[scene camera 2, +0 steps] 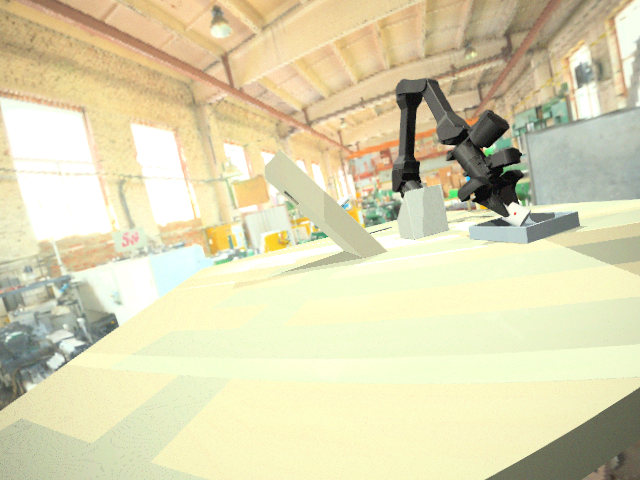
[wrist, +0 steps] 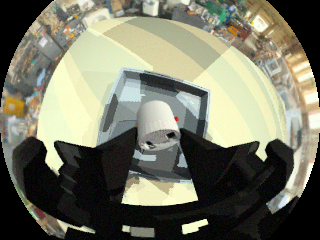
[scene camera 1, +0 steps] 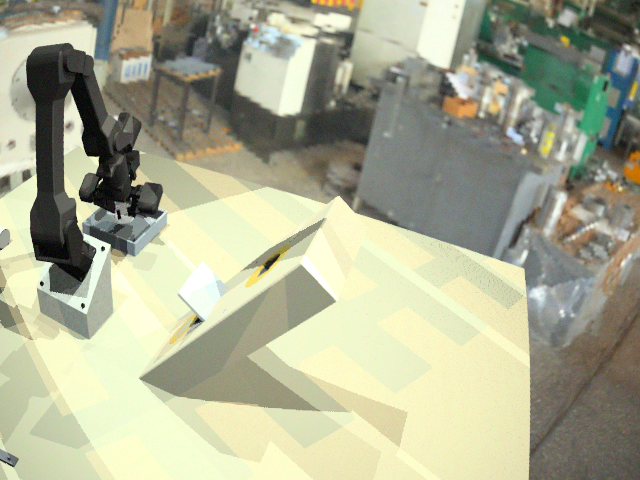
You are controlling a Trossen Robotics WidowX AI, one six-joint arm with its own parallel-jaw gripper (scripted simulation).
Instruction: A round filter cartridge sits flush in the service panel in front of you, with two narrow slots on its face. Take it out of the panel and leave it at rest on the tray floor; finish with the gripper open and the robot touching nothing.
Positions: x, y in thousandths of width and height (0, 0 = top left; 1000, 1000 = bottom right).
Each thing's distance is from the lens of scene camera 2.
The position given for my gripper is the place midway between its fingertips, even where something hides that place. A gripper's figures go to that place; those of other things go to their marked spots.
my gripper (scene camera 2: 802, 447): 72 cm
grey tray (scene camera 2: 841, 470): 64 cm
